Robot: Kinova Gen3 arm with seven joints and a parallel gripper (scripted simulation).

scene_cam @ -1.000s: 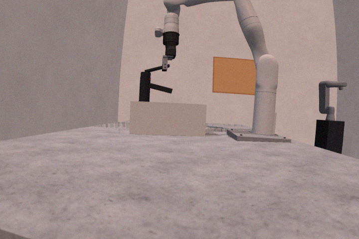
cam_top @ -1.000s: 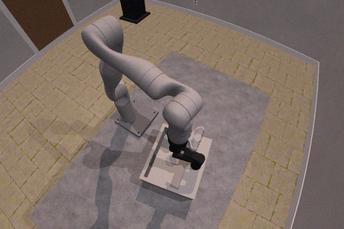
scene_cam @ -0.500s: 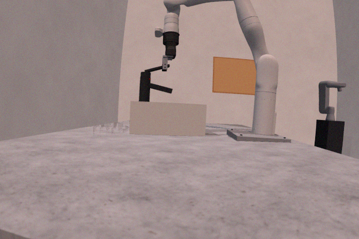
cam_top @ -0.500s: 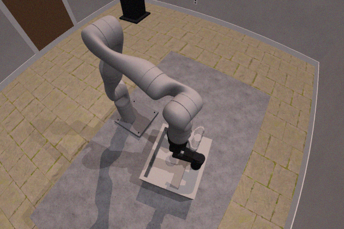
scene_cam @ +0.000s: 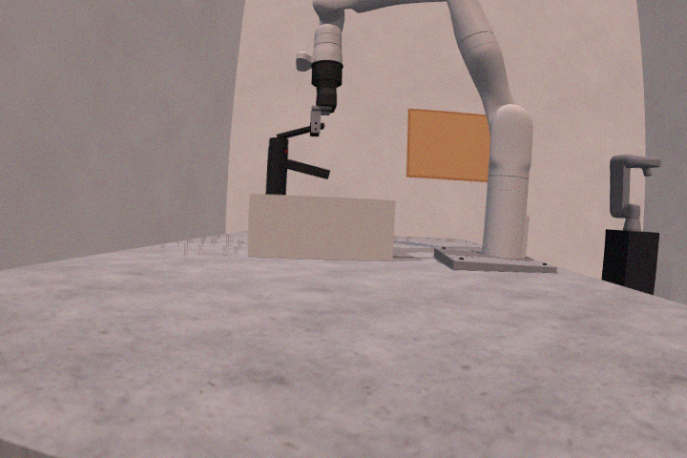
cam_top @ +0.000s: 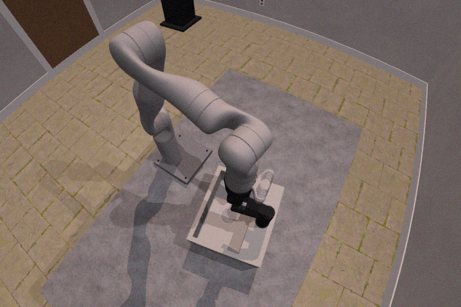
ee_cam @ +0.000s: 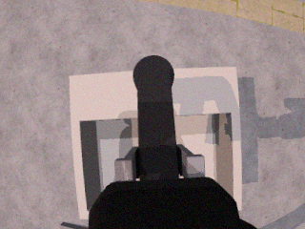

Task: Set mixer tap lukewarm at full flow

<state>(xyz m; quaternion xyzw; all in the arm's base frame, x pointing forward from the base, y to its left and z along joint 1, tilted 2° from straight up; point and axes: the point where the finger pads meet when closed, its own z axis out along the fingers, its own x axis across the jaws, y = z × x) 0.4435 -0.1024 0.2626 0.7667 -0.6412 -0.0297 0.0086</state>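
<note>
Now: hand 30 mm short of the lever, 10 mm to the right of it and 10 mm above it. From my hand the other things lie so: black mixer tap 60 mm below, 60 mm ahead, 10 mm to the left; sink basin 260 mm below, 30 mm behind, 10 mm to the right.
</note>
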